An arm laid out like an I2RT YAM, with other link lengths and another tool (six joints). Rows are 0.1 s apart.
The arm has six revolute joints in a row. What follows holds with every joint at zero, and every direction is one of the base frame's. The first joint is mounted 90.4 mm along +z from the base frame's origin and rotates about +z. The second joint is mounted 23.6 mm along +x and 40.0 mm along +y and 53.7 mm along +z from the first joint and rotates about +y. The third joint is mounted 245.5 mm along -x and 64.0 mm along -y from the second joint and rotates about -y. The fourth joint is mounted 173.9 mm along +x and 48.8 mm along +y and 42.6 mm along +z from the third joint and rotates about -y. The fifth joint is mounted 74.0 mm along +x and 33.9 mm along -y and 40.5 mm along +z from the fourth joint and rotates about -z. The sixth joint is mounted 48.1 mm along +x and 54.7 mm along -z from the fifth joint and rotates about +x. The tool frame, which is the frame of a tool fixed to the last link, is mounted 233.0 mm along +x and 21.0 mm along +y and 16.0 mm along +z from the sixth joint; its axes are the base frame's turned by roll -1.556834, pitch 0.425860 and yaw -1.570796 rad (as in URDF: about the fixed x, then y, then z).
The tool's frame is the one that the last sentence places.
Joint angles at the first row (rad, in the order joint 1, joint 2, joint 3, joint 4, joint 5, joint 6):
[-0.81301 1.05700 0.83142 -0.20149 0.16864 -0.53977]
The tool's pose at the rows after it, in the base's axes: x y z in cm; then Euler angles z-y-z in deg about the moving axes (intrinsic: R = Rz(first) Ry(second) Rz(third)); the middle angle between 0 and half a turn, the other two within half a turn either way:
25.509, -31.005, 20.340, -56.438, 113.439, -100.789
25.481, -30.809, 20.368, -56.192, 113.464, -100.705
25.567, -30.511, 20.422, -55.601, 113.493, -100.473
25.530, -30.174, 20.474, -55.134, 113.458, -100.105
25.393, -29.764, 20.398, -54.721, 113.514, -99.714
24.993, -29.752, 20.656, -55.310, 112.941, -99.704
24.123, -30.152, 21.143, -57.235, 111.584, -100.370
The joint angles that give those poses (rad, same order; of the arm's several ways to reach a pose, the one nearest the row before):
[-0.81319 1.05597 0.83679 -0.20939 0.15918 -0.54303]
[-0.81299 1.04836 0.83641 -0.21679 0.15541 -0.54321]
[-0.81297 1.04043 0.83711 -0.22529 0.14595 -0.54342]
[-0.81333 1.02660 0.83380 -0.23470 0.13816 -0.54065]
[-0.81379 1.00818 0.82512 -0.24500 0.13103 -0.53690]
[-0.81382 0.98826 0.81676 -0.24707 0.14098 -0.53382]
[-0.81300 0.96018 0.79721 -0.23381 0.17431 -0.53533]

